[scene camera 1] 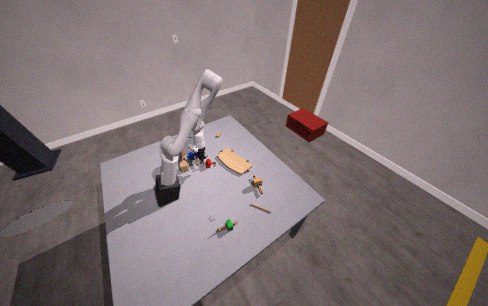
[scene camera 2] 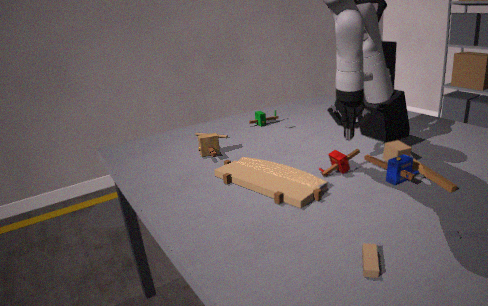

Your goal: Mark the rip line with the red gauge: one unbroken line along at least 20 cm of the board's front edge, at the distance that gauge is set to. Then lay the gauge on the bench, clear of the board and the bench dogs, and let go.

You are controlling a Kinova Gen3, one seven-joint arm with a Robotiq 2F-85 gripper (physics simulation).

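Frame: origin at the arm's base, x ahead, y left, z up, level; centimetres.
Seen in the pictures: gripper, between the fingertips: [scene camera 1: 201, 162] [scene camera 2: 348, 139]; arm's base, origin of its link: [scene camera 1: 168, 180] [scene camera 2: 378, 96].
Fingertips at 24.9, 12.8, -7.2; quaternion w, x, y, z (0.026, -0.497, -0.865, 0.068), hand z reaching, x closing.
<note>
Pixels of each thing's top centre, then the offset from my fingertips to it, as dx, dy, dz.
- red gauge, centre of its top: [scene camera 2: 340, 152] [scene camera 1: 207, 161] +4.7, +1.7, -2.5
- pale board, centre of its top: [scene camera 2: 270, 174] [scene camera 1: 233, 160] +24.6, -3.3, -6.2
- blue gauge, centre of its top: [scene camera 2: 391, 153] [scene camera 1: 192, 155] -4.8, +12.4, -1.4
- plain wooden gauge, centre of its top: [scene camera 2: 206, 134] [scene camera 1: 258, 180] +32.4, -33.0, -1.5
- green gauge, centre of its top: [scene camera 2: 263, 112] [scene camera 1: 226, 224] +0.9, -51.9, -2.9
- thin stick, centre of its top: [scene camera 1: 260, 207] +25.7, -49.5, -7.1
- small wood block, centre of its top: [scene camera 2: 370, 256] [scene camera 1: 219, 133] +25.6, +36.4, -6.7
The red gauge [scene camera 1: 209, 163] [scene camera 2: 339, 161] lies on the bench between the board and the blue gauge, its wooden beam slanting through the red head. The pale board [scene camera 1: 234, 161] [scene camera 2: 267, 181] has a curved rough edge on one side and a straight edge on the other. Small brown bench dogs [scene camera 2: 279, 197] [scene camera 2: 227, 178] stand against it. My gripper [scene camera 1: 202, 159] [scene camera 2: 348, 136] points down with its fingertips together, shut and holding nothing visible. It is above the bench, beside and apart from the red gauge, on the robot-base side in scene camera 2. No marked line can be made out on the board.
A blue gauge [scene camera 1: 191, 156] [scene camera 2: 400, 170] lies by a wooden mallet [scene camera 1: 184, 166] [scene camera 2: 397, 149] near the arm's base. A plain wooden gauge [scene camera 1: 257, 181] [scene camera 2: 209, 144], green gauge [scene camera 1: 229, 224] [scene camera 2: 260, 118], thin stick [scene camera 1: 260, 208] and small wood block [scene camera 1: 218, 134] [scene camera 2: 370, 260] lie elsewhere.
</note>
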